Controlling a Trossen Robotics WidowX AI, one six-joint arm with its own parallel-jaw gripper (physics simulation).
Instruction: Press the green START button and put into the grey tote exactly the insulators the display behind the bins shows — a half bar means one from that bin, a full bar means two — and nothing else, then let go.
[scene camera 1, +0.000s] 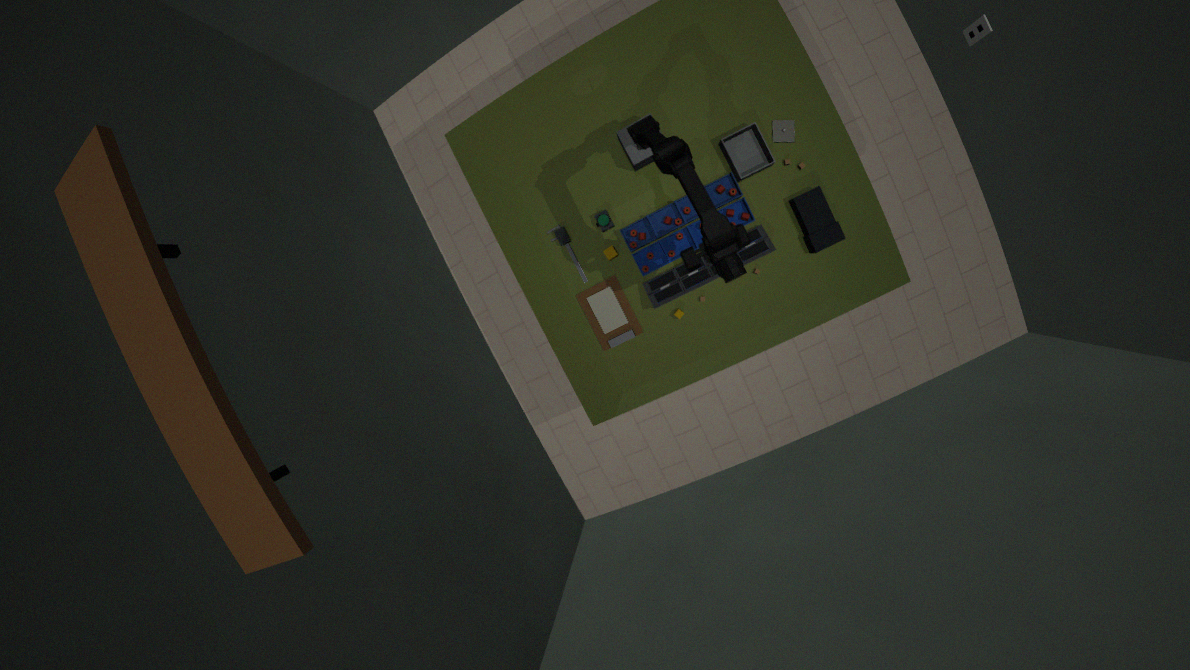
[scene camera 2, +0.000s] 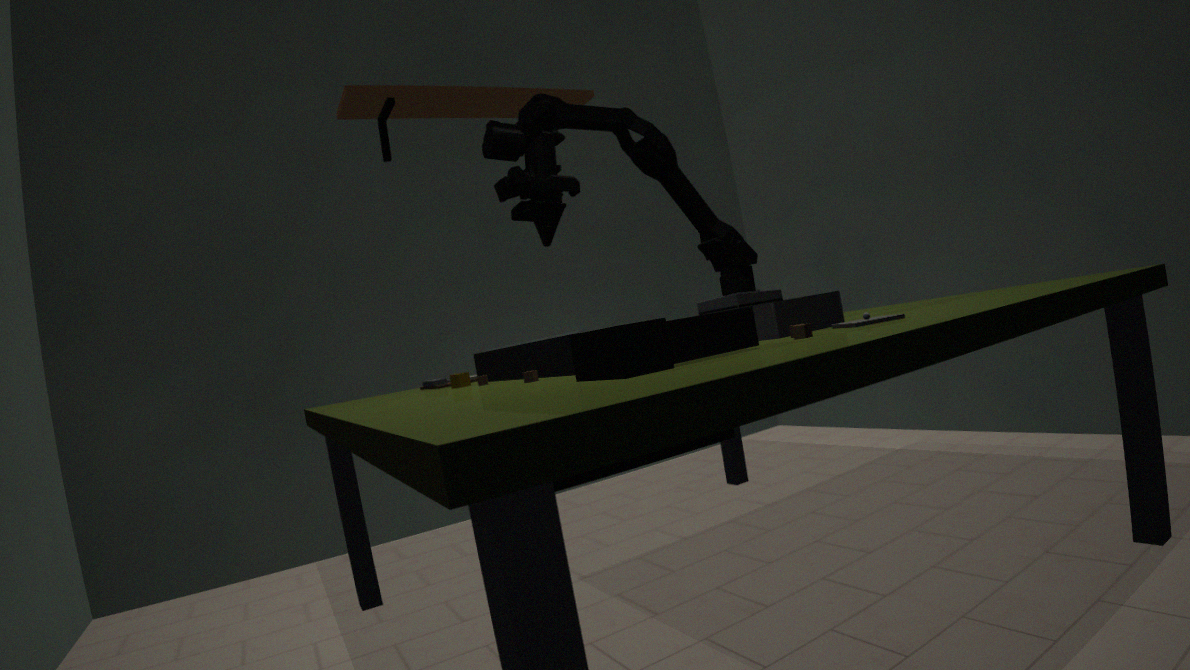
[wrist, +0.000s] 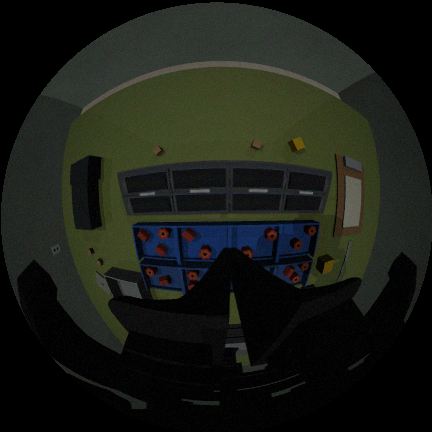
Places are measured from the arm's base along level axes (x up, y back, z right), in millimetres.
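Pixels of known places: gripper, fingertip midpoint: (scene camera 2: 547, 246) (wrist: 228, 253); arm's base, origin of the base link: (scene camera 1: 644, 138) (scene camera 2: 740, 295) (wrist: 225, 350).
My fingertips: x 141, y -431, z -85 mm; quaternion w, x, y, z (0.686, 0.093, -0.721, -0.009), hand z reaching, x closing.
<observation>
For each thing: its top centre in the pictures, then the offset to it from my fingertips. "*": a spot on its surface instead.
- grey tote, middle of its top: (scene camera 2: 777, 301) (wrist: 125, 298) (scene camera 1: 748, 150) dx -171, dy +293, dz -235 mm
- green START button, middle of its top: (scene camera 1: 603, 220) dx -184, dy +221, dz +303 mm
- black box, middle of its top: (scene camera 2: 662, 318) (wrist: 77, 194) (scene camera 1: 819, 218) dx -169, dy +8, dz -400 mm
- wood-framed white board, middle of its top: (wrist: 355, 197) (scene camera 1: 609, 314) dx -207, dy -105, dz +386 mm
- long-handled tool, surface spot: (scene camera 1: 574, 258) * dx -221, dy +128, dz +450 mm
- knobbed grey plate, middle of its top: (scene camera 1: 784, 130) dx -209, dy +333, dz -386 mm
My gripper (scene camera 2: 547, 242) (wrist: 228, 253) is shut, fingertips together, and points down high above the table. In the wrist view its tips overlap the blue bins (scene camera 1: 657, 248) (wrist: 252, 235), which hold several red insulators (scene camera 1: 720, 189) (wrist: 205, 252); the fingers hide some of them. The display (scene camera 1: 759, 242) (wrist: 229, 175) stands behind the bins, with dark windows in four columns and a pale short strip in each column. No coloured bar can be made out. The grey tote (scene camera 1: 746, 153) (wrist: 131, 288) shows no insulator inside. The green START button (scene camera 1: 603, 220) stands on a dark base beside the bins.
A black box (scene camera 1: 816, 218) (wrist: 87, 192) stands past one end of the display. A wood-framed white board (scene camera 1: 607, 309) (wrist: 352, 202), yellow cubes (scene camera 1: 610, 252) (wrist: 297, 144), small brown cubes (wrist: 256, 144) and a long-handled tool (scene camera 1: 574, 258) lie around. A knobbed grey plate (scene camera 1: 783, 130) lies near the tote.
</observation>
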